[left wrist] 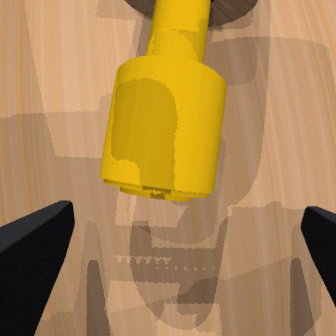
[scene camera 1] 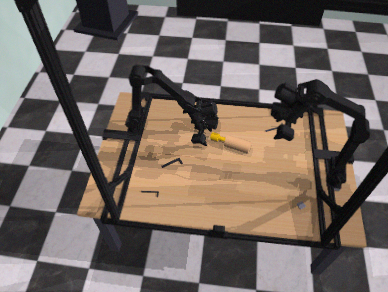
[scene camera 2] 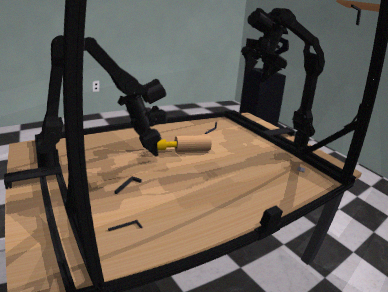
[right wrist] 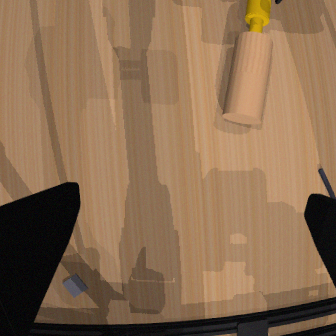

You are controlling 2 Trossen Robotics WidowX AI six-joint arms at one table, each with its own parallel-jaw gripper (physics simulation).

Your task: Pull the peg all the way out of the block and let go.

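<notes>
The yellow peg has a thick round head and a thinner shaft. Its shaft runs into the end of the wooden cylindrical block, which lies on its side on the table. My left gripper is open and empty, low beside the head end of the peg. In the left wrist view the head lies just ahead of and between the fingertips. My right gripper is open and empty, high above the table, away from the block.
Two black L-shaped keys lie toward the left front of the table. Another dark key lies behind the block. A small grey cube lies at the right. A black frame edges the table.
</notes>
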